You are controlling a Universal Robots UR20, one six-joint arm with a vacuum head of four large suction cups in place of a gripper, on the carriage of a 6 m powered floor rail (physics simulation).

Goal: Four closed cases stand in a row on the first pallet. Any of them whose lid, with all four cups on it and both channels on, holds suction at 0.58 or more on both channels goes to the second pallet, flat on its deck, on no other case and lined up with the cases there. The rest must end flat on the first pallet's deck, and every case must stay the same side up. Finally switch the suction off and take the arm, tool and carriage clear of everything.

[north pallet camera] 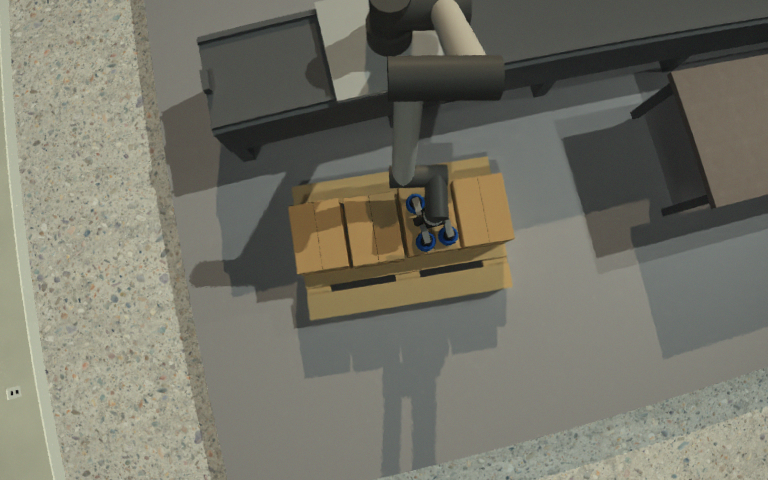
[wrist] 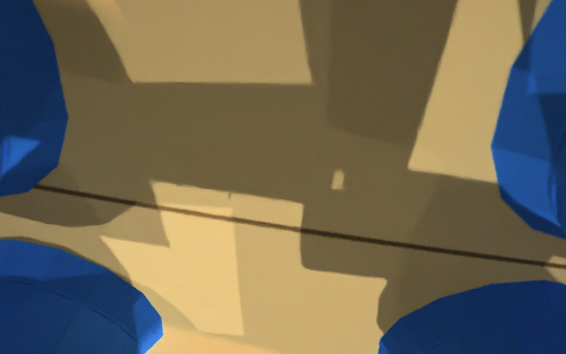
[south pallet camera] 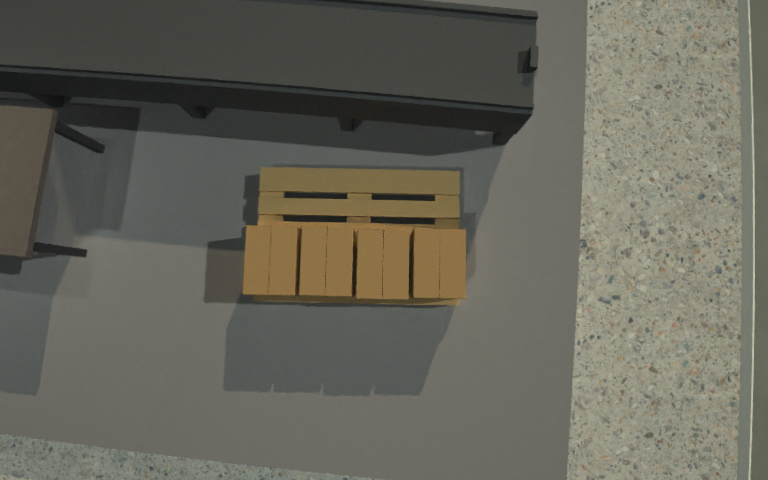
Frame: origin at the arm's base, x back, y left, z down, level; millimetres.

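Where they show: hand, tool point: (wrist: 265, 226); arm's base, link origin: (north pallet camera: 389, 36).
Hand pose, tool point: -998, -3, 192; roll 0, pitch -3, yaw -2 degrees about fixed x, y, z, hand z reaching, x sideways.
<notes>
Each offset is from my tool point to the top centre of the thing, as dx, dy, dz. "pt": to the spot under its first point. Level surfaces: height alone.
Four closed brown cases stand in a row on the first pallet (north pallet camera: 407, 298) in the north view: the first case {+61, -612, -1} (north pallet camera: 308, 240) at the left, the second case {+32, -311, -1} (north pallet camera: 362, 232), the third case {+22, -7, -17} (north pallet camera: 409, 223) and the fourth case {-3, +294, -1} (north pallet camera: 484, 209). My vacuum head (north pallet camera: 432, 219) (wrist: 283, 200) with blue cups is over the third case. Its lid {pt +8, +35, -8} (wrist: 280, 300) and dark seam show close below in the wrist view; the cups look slightly off it and turned a little against the seam. The second pallet (south pallet camera: 356, 181) bears a row of cases (south pallet camera: 325, 260) along its lower side.
The dark floor rail (north pallet camera: 266, 84) (south pallet camera: 254, 50) runs along the top of both pallet views, with the pale carriage (north pallet camera: 353, 73) near its north end. A brown-topped table {dz -152} (north pallet camera: 730, 135) (south pallet camera: 22, 175) stands between the pallets. Speckled walls (north pallet camera: 96, 226) (south pallet camera: 656, 226) border the area.
</notes>
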